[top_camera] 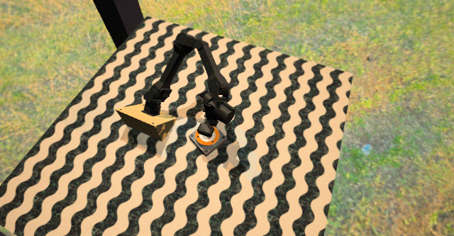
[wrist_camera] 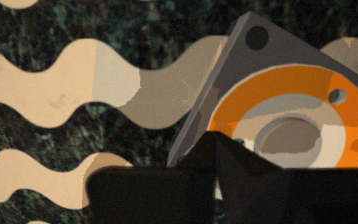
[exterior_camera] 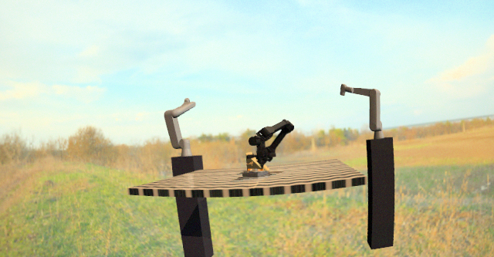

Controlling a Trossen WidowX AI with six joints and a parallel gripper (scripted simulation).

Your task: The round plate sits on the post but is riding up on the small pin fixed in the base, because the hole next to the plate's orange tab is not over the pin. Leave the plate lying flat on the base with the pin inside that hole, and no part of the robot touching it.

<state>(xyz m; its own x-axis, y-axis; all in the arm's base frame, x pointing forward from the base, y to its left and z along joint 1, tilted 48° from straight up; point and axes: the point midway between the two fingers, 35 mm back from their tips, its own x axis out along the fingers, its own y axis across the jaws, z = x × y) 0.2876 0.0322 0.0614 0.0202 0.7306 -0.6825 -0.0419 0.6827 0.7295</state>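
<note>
The round orange plate lies 30 mm to the right of my gripper tip, 10 mm below it and 10 mm behind it. Also, from my gripper tip: square grey base (50 mm to the right, 20 mm below, 10 mm behind).
</note>
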